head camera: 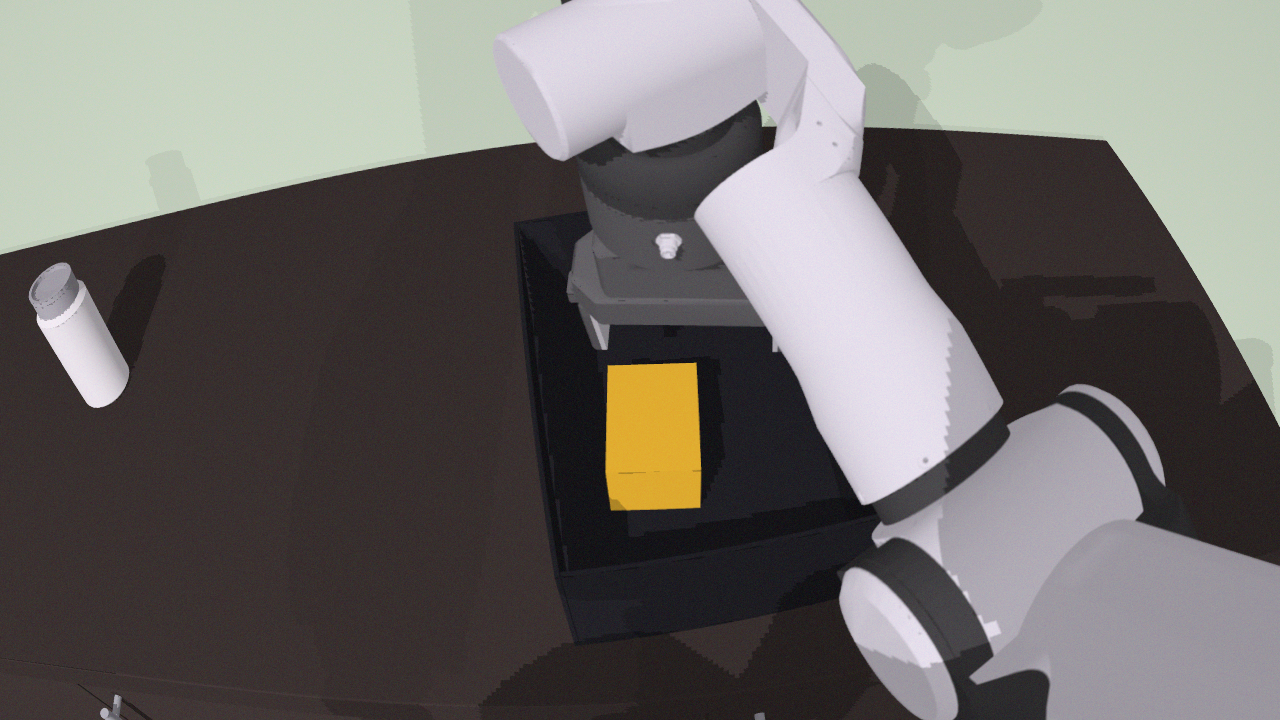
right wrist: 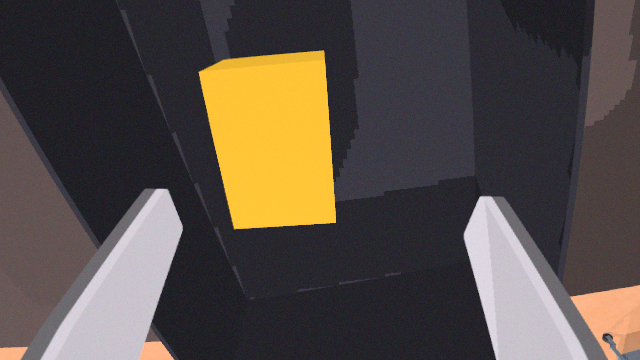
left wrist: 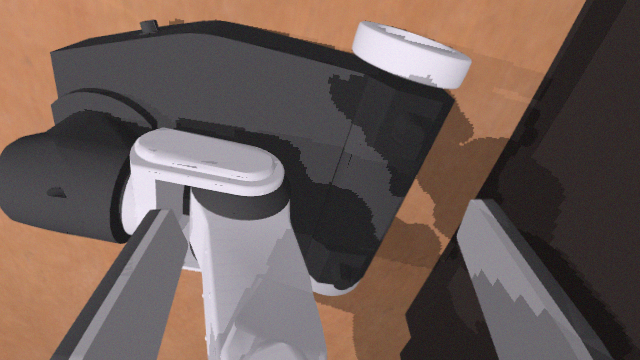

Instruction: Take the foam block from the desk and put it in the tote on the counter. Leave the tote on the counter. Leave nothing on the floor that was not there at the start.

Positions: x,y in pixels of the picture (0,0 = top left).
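My left gripper is out of frame in the head camera view; the left wrist view shows it (321,223). In the left wrist view my right gripper is out of frame; the right gripper is visible in the head camera view (691,337) and in the right wrist view (322,212). In the left wrist view the yellow foam block is out of frame, and in the left wrist view the black tote is out of frame. Both the yellow foam block and the black tote appear in the head camera view and in the right wrist view. On the yellow foam block, (head camera: 653,461) and (right wrist: 283,214) are the same spot. On the black tote, (head camera: 786,447) and (right wrist: 427,113) are the same spot.
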